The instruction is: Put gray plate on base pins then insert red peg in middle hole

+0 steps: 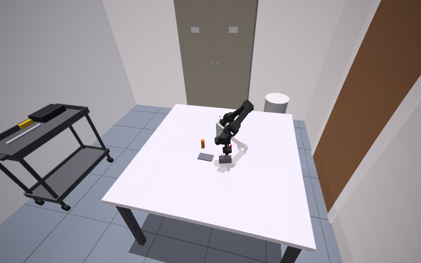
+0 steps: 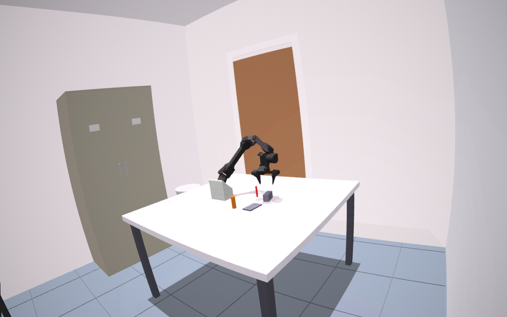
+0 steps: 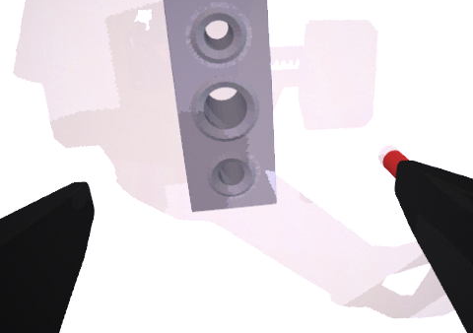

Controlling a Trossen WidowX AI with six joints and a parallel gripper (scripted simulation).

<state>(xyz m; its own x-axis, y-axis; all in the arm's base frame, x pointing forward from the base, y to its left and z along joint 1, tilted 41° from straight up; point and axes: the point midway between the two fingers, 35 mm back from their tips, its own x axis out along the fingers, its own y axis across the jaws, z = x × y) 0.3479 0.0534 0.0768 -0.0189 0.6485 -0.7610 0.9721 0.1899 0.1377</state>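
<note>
Now: the gray plate 10 mm to the right of my gripper tip and 70 mm below it. Round my gripper tip: base (10 mm behind, 170 mm to the right, 100 mm below); then orange cylinder (120 mm behind, 220 mm to the right, 70 mm below); then red peg (110 mm behind, 20 mm to the left, 70 mm below).
</note>
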